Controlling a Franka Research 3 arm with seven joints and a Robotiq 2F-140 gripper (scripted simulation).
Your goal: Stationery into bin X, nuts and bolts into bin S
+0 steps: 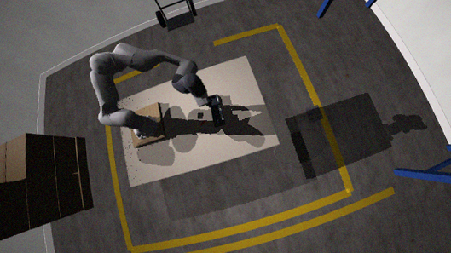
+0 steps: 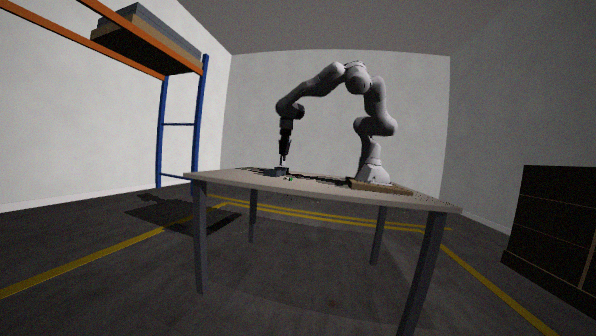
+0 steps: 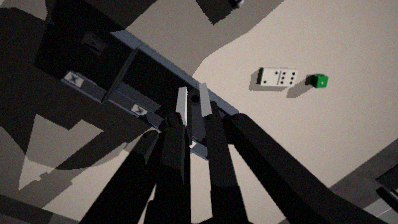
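Now: hand 80 mm above the bin, 40 mm to the left of it and 40 mm short of it. The rest, counted from my hand: black cylinder (110 mm behind, 100 mm below, 20 mm to the right); grey nut (30 mm below); white domino (110 mm to the left, 100 mm below, 60 mm behind).
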